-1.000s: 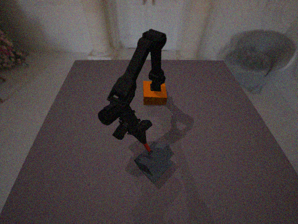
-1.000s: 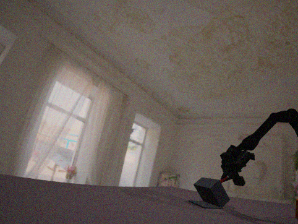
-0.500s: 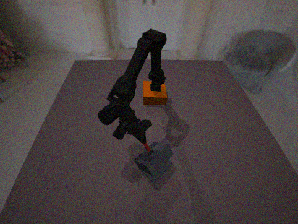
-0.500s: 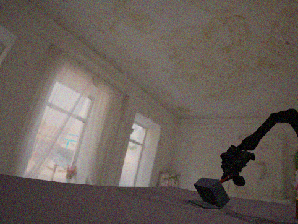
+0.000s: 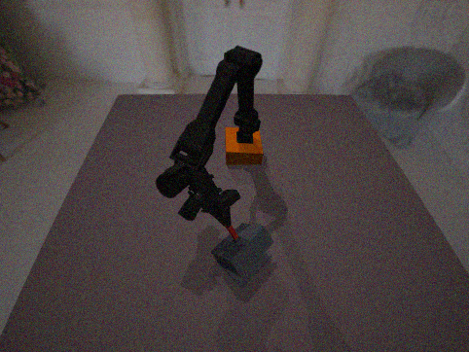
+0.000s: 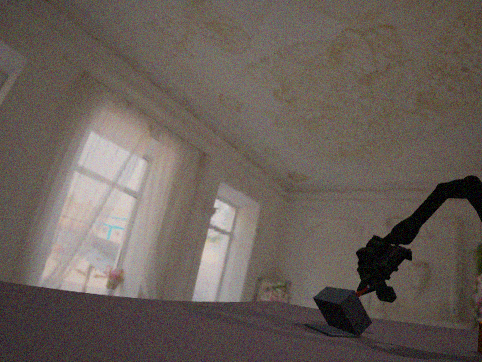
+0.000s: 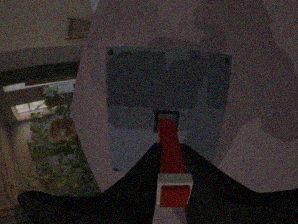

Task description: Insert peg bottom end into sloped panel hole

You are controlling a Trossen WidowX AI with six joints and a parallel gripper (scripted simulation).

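Now: gripper tip 5 cm above the panel, 4 cm to the right of it and 4 cm short of it. The rest, counted from my gripper tip: peg (1 cm to the right, 1 cm behind, 1 cm above).
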